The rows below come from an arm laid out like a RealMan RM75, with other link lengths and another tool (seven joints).
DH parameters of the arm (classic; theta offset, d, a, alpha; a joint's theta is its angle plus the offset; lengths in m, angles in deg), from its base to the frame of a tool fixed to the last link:
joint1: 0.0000 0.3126 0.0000 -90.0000
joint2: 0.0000 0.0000 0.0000 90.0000
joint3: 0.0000 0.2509 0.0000 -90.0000
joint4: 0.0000 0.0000 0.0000 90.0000
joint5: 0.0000 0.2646 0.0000 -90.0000
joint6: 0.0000 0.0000 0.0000 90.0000
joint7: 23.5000 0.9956 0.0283 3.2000
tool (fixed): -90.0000 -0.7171 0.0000 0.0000
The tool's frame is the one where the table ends.
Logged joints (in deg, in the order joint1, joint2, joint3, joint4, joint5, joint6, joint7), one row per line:
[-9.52 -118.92 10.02 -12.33 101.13 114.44 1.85]
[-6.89 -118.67 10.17 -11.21 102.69 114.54 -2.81]
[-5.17 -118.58 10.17 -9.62 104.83 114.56 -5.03]
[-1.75 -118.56 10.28 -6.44 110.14 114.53 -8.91]
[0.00 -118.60 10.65 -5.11 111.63 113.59 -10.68]
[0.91 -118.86 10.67 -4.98 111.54 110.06 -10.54]
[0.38 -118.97 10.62 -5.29 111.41 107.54 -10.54]
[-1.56 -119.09 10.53 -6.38 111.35 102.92 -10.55]
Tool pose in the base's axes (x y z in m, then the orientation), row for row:
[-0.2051 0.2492 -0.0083 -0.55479 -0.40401 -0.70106 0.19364]
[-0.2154 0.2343 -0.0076 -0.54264 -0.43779 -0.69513 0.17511]
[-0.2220 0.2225 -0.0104 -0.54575 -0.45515 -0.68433 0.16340]
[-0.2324 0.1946 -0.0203 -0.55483 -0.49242 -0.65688 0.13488]
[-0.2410 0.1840 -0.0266 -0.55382 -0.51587 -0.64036 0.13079]
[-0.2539 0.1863 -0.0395 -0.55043 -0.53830 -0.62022 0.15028]
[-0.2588 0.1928 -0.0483 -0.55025 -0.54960 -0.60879 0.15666]
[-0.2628 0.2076 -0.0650 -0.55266 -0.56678 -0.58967 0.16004]
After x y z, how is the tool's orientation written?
As a quaternion, x y z w.
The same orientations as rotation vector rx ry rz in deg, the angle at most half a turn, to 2 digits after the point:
[-89.16 -64.93 -112.67]
[-88.09 -71.07 -112.85]
[-89.17 -74.37 -111.81]
[-92.11 -81.75 -109.05]
[-92.15 -85.84 -106.55]
[-90.59 -88.60 -102.08]
[-90.24 -90.13 -99.84]
[-90.47 -92.78 -96.52]

